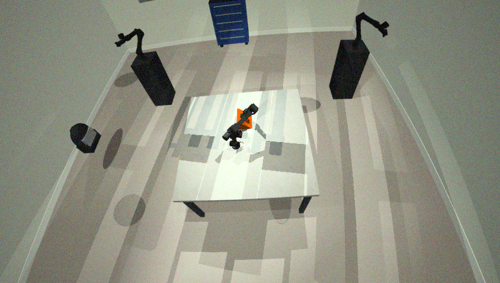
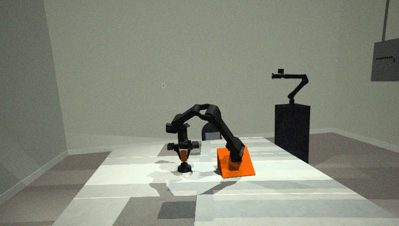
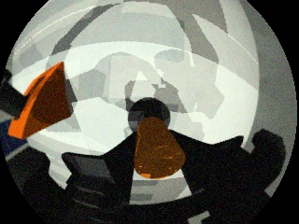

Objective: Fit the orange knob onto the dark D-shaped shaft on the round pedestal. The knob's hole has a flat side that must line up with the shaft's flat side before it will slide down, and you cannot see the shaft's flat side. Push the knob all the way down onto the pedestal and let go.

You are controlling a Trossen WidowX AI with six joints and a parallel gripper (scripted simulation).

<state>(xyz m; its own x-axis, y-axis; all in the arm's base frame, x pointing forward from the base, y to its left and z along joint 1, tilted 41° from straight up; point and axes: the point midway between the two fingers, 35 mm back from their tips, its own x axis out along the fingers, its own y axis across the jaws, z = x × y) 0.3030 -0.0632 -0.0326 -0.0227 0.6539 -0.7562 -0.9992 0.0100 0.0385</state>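
The orange knob lies 2 cm above my gripper tip. Round my gripper tip: round dark pedestal (4 cm below).
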